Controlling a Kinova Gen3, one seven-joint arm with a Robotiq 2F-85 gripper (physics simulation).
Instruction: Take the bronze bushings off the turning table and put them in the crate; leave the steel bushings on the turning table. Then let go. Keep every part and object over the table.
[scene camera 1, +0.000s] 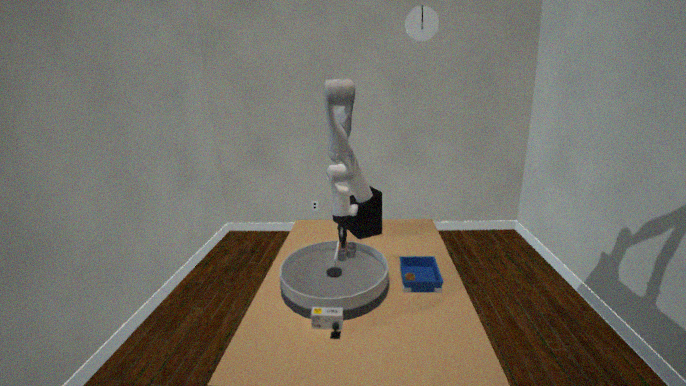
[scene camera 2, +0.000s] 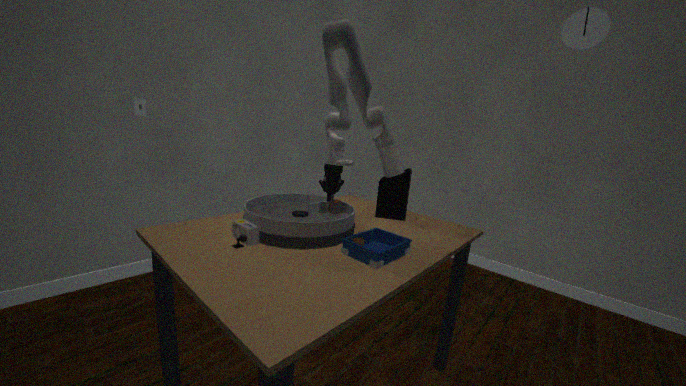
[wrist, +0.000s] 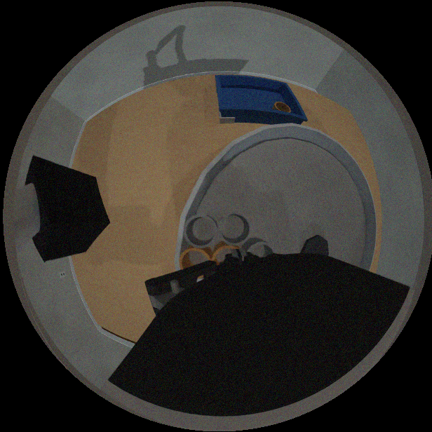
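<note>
A bronze bushing lies in the blue crate. The grey turning table has a raised rim. In the wrist view, one bronze bushing is near its rim and another bronze bushing is beside it, partly hidden by the gripper. Steel bushings stand close to them. My gripper is shut and empty, its tips low over this cluster, near the second bronze bushing; contact is unclear.
A dark hub is at the turning table's centre. A grey box with a yellow label stands at its front. The black arm base is behind. The crate stands beside the turning table.
</note>
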